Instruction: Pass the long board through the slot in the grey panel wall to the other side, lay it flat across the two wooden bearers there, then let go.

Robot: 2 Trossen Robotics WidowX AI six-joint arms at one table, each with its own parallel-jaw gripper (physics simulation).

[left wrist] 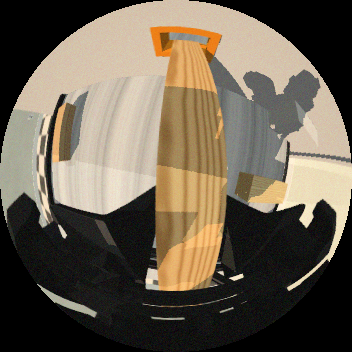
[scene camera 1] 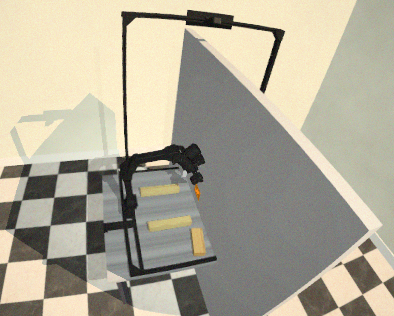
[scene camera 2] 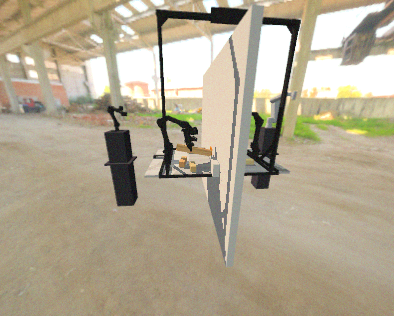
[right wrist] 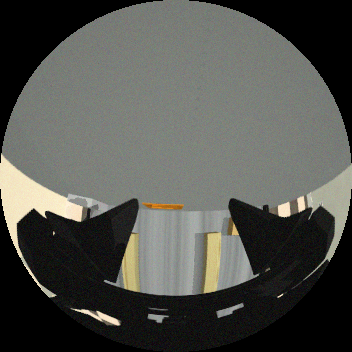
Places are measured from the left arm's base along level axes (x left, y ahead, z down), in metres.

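Pixels of known places: left gripper, fingertip midpoint: (left wrist: 182, 189) (scene camera 2: 190, 151); right gripper, fingertip midpoint: (right wrist: 185, 204); right arm's base, link origin: (scene camera 1: 128, 214) (scene camera 2: 254, 156).
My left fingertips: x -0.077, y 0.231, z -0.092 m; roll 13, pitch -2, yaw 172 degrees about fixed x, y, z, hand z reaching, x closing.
Note:
For each thing: its top centre in the pictures, then the offset to it from my left fingertips. "spot": a spot on its surface instead.
- orange-rimmed slot, surface spot: (left wrist: 185, 30) spot: dx +0.031, dy +0.200, dz -0.019 m
- orange-brown block, top centre: (right wrist: 250, 225) (scene camera 1: 198, 240) dx +0.330, dy +0.325, dz +0.073 m
- wooden block, top centre: (scene camera 2: 183, 158) dx -0.051, dy -0.076, dz +0.061 m
The long board (scene camera 2: 202, 151) (left wrist: 192, 130) is in my left gripper (scene camera 2: 189, 147) (left wrist: 182, 189), which is shut on it above the table. Its far end overlaps the orange-rimmed slot (scene camera 1: 197, 192) (scene camera 2: 211, 149) (left wrist: 185, 30) (right wrist: 163, 206) in the left wrist view; I cannot tell whether the tip is inside. No board shows beyond the panel wall (scene camera 1: 250, 190) (scene camera 2: 220, 100) (right wrist: 175, 100). My right gripper (scene camera 1: 196, 179) (right wrist: 185, 204) is open and empty, close to the wall near the slot. Two pale wooden bearers, one (scene camera 1: 160, 190) (right wrist: 131, 262) and another (scene camera 1: 169, 223) (right wrist: 212, 262), lie parallel on that side.
An orange-brown block (scene camera 1: 198, 242) (right wrist: 233, 226) lies beside the nearer bearer, by the wall. On the left arm's side, one wooden block (scene camera 2: 183, 162) and another (scene camera 2: 193, 167) lie on the table below the board. A black frame (scene camera 1: 124, 90) (scene camera 2: 161, 75) stands over the table.

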